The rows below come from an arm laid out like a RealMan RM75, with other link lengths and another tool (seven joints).
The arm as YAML. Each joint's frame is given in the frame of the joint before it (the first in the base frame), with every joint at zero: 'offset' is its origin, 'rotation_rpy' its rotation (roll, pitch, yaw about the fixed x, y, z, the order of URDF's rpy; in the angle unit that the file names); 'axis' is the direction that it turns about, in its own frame. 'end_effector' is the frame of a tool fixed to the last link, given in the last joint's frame.
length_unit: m
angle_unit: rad
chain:
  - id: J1
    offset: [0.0, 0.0, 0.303]
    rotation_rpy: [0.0, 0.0, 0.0]
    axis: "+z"
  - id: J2
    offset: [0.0, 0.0, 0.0]
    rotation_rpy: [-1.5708, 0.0, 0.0]
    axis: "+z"
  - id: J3
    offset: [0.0, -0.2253, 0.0]
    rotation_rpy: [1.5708, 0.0, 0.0]
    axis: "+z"
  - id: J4
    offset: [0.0, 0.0, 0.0]
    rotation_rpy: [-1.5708, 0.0, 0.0]
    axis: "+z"
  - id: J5
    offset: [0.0, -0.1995, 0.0]
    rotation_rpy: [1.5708, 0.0, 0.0]
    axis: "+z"
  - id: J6
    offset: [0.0, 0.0, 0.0]
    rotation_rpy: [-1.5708, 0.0, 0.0]
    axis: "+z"
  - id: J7
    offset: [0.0, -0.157, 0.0]
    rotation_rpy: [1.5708, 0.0, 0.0]
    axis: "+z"
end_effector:
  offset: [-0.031, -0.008, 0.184]
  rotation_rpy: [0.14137, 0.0, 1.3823]
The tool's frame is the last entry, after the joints.
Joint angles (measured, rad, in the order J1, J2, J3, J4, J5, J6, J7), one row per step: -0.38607, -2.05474, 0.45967, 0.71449, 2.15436, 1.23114, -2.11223; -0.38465, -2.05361, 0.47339, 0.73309, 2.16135, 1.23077, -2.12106; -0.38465, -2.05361, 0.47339, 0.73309, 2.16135, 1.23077, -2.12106; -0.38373, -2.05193, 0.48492, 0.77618, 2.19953, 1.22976, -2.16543; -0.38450, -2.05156, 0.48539, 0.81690, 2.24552, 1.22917, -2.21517; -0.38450, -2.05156, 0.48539, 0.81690, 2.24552, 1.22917, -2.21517; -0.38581, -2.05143, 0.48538, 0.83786, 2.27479, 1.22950, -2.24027; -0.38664, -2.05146, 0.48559, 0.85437, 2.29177, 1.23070, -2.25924; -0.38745, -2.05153, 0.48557, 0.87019, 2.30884, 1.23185, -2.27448; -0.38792, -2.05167, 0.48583, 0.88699, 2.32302, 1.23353, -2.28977; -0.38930, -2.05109, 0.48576, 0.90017, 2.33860, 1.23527, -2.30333; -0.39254, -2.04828, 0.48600, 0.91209, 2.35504, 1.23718, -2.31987
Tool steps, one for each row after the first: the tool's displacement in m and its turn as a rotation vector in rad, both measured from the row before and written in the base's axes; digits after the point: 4 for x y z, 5 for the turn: -0.0018, 0.0003, 0.0023, -0.00573, 0.01808, -0.00455; 0.0000, 0.0000, 0.0000, 0.00000, 0.00000, 0.00000; -0.0084, -0.0010, 0.0064, -0.01100, 0.03216, 0.01850; -0.0098, -0.0014, 0.0071, -0.00652, 0.02738, 0.02980; 0.0000, 0.0000, 0.0000, 0.00000, 0.00000, 0.00000; -0.0059, -0.0016, 0.0034, -0.00644, 0.01791, 0.01606; -0.0031, -0.0002, 0.0032, -0.00125, 0.01018, 0.01049; -0.0033, -0.0004, 0.0032, -0.00166, 0.01220, 0.00845; -0.0026, 0.0002, 0.0037, 0.00054, 0.01074, 0.00744; -0.0028, -0.0004, 0.0029, -0.00185, 0.01072, 0.00754; -0.0027, 0.0002, 0.0036, -0.00171, 0.01056, 0.00867
